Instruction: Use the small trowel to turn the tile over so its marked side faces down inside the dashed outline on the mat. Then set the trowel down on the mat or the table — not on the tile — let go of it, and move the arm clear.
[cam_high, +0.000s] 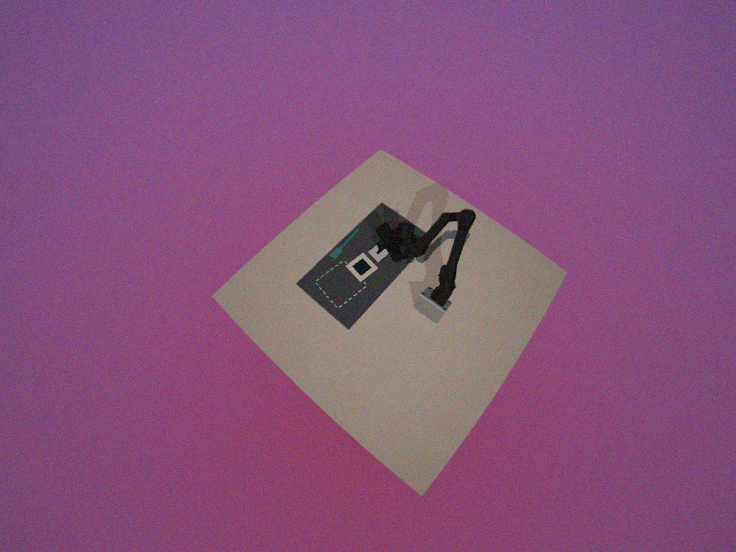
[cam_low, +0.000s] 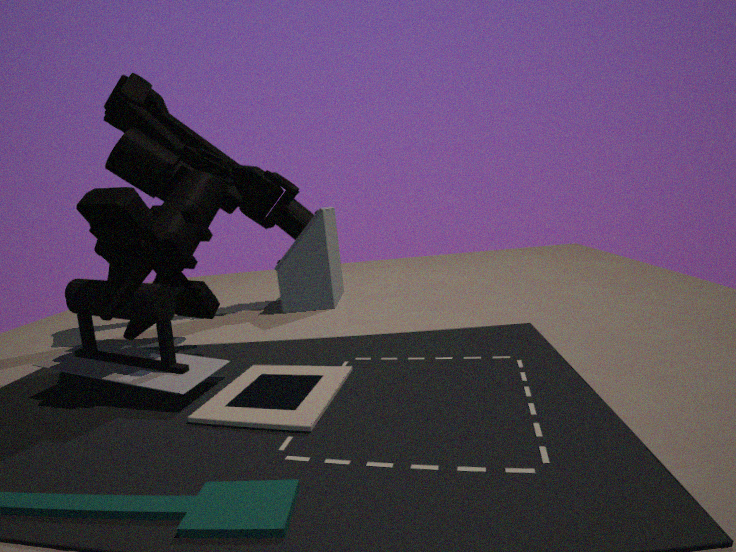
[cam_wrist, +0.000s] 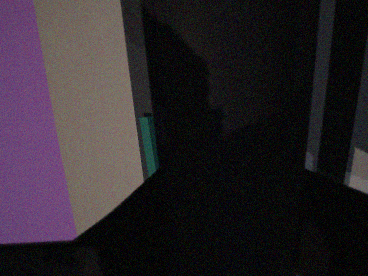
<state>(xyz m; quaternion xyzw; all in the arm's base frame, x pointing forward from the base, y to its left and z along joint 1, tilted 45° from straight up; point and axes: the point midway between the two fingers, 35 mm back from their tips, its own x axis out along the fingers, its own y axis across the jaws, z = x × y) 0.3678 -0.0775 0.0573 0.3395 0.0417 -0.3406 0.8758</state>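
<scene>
My gripper tip is now 10 cm to the right of the dark mat, 9 cm above it and 1 cm short of it. The rest, counted from my gripper tip: tile (15 cm to the left, 7 cm below); then flat green tool (15 cm ahead, 12 cm to the left, 7 cm below).
</scene>
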